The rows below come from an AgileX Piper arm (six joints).
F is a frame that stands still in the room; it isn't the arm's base.
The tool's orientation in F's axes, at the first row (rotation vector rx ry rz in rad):
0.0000, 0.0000, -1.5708
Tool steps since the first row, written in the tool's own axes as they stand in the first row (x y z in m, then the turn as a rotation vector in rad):
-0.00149, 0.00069, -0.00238, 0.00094, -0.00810, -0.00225
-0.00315, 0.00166, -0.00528, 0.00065, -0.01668, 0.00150
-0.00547, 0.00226, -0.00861, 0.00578, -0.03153, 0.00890
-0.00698, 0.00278, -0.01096, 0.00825, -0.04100, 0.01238
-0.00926, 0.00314, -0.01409, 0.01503, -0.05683, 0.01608
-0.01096, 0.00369, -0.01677, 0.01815, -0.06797, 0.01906
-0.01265, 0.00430, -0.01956, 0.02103, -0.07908, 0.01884
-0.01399, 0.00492, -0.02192, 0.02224, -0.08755, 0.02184
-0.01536, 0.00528, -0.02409, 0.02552, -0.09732, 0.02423
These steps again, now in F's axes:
0.00069, 0.00149, -0.00238, -0.00810, -0.00094, -0.00225
0.00166, 0.00315, -0.00528, -0.01668, -0.00065, 0.00150
0.00226, 0.00547, -0.00861, -0.03153, -0.00578, 0.00890
0.00278, 0.00698, -0.01096, -0.04100, -0.00825, 0.01238
0.00314, 0.00926, -0.01409, -0.05683, -0.01503, 0.01608
0.00369, 0.01096, -0.01677, -0.06797, -0.01815, 0.01906
0.00430, 0.01265, -0.01956, -0.07908, -0.02103, 0.01884
0.00492, 0.01399, -0.02192, -0.08755, -0.02224, 0.02184
0.00528, 0.01536, -0.02409, -0.09732, -0.02552, 0.02423

